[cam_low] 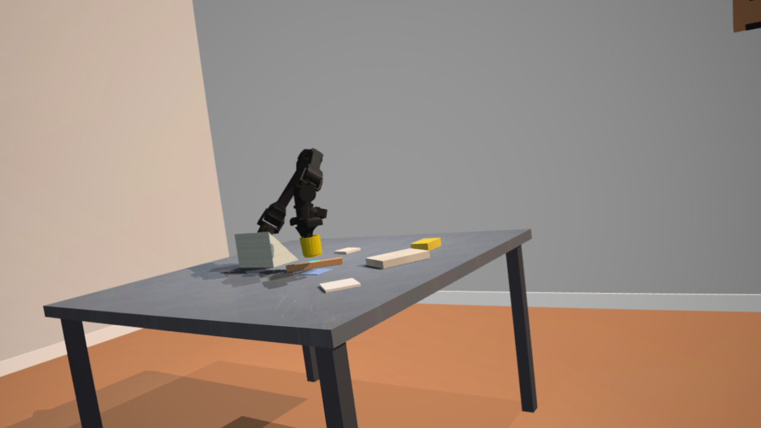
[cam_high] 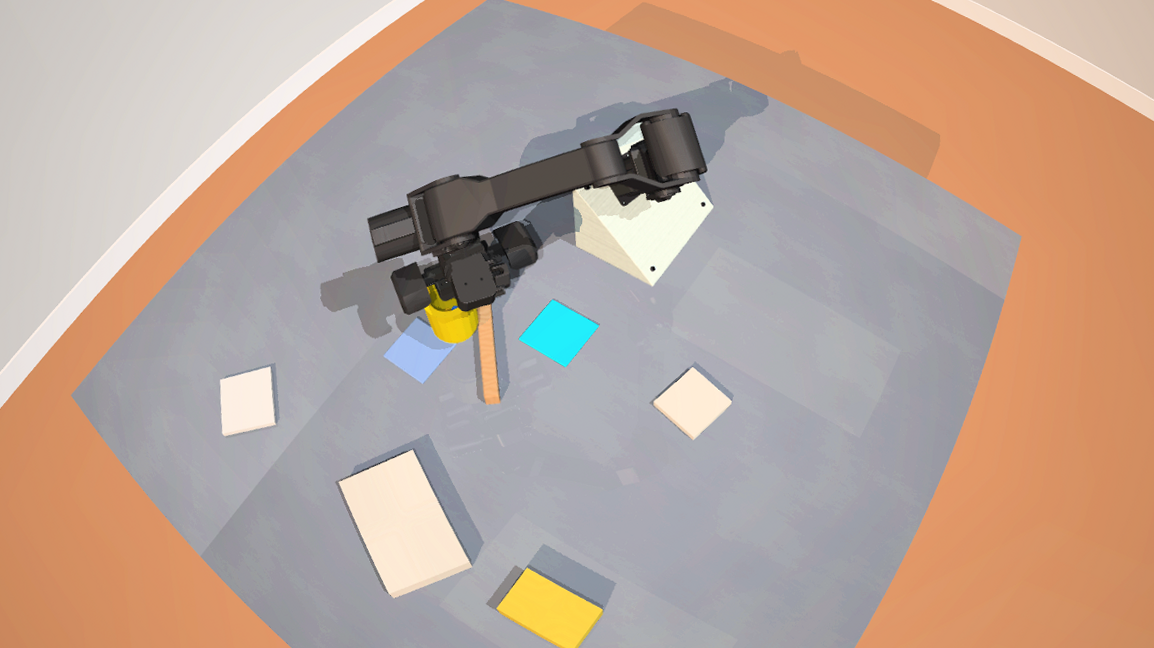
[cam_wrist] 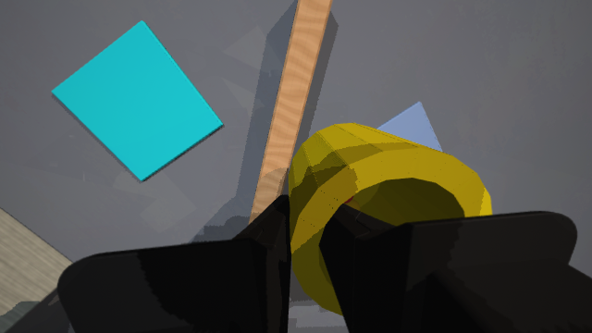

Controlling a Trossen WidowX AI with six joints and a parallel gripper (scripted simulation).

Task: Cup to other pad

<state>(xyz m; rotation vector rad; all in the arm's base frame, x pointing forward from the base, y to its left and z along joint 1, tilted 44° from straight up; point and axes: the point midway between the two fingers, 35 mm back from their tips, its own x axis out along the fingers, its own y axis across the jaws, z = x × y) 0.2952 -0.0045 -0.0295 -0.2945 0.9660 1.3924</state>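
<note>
My gripper tip is now 8 cm past the cyan pad, 8 cm to the right of it and 9 cm above it. Also, from my gripper tip: wooden strip (2 cm to the left, 8 cm below); then yellow cup (2 cm ahead, 1 cm to the right); then pale blue pad (7 cm ahead, 5 cm to the right, 9 cm below).
</note>
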